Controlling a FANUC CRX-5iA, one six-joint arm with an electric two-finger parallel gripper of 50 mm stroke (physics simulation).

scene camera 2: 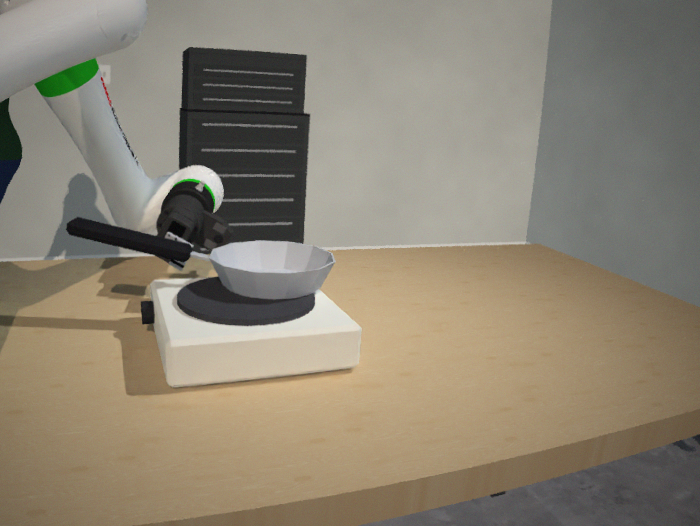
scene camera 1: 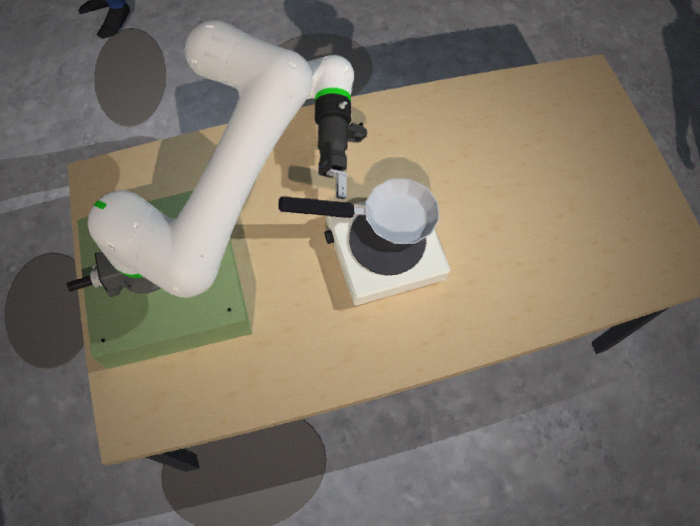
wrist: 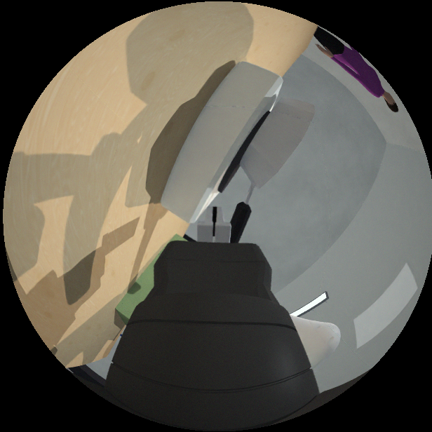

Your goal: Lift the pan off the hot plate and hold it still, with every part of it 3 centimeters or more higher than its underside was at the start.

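Places are measured from the arm's base along level axes (x left, y ahead, z down), in millimetres.
Where they show: gripper, fingertip midpoint: (scene camera 2: 177,263) (scene camera 1: 341,197).
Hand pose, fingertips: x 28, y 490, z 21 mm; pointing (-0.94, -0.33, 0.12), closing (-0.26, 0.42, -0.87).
Each offset is from my fingertips to the top centre of the thing. "spot": to the spot under its first point. Level surfaces: height alone.
The pan has a pale grey faceted bowl (scene camera 1: 401,210) (scene camera 2: 271,272) (wrist: 281,142) and a black handle {dz -76, dx -31, dy -72 mm} (scene camera 1: 315,207) (scene camera 2: 127,237) (wrist: 241,220). The bowl is over the back part of the hot plate's dark disc {dz +11, dx -134, dy +64 mm} (scene camera 1: 390,261) (scene camera 2: 215,309) (wrist: 244,156); whether its whole underside touches the disc is unclear. The handle points left, out past the white hot plate {spot: dz +18, dx -234, dy -29 mm} (scene camera 1: 362,289) (scene camera 2: 260,357) (wrist: 215,145). My gripper (scene camera 1: 341,195) (scene camera 2: 179,264) (wrist: 214,215) is shut and empty. Its fingertips are beside the bowl end of the handle, on the back side, lower than the handle. Contact cannot be told.
The hot plate's black knob {dz +33, dx -69, dy -54 mm} (scene camera 1: 329,236) (scene camera 2: 147,312) sticks out at its left side. The arm's green base block (scene camera 1: 186,316) (wrist: 132,295) stands at the left of the wooden table {dz +84 mm} (scene camera 1: 509,226) (scene camera 2: 481,384) (wrist: 75,110). A dark drawer cabinet (scene camera 2: 246,141) stands behind the table.
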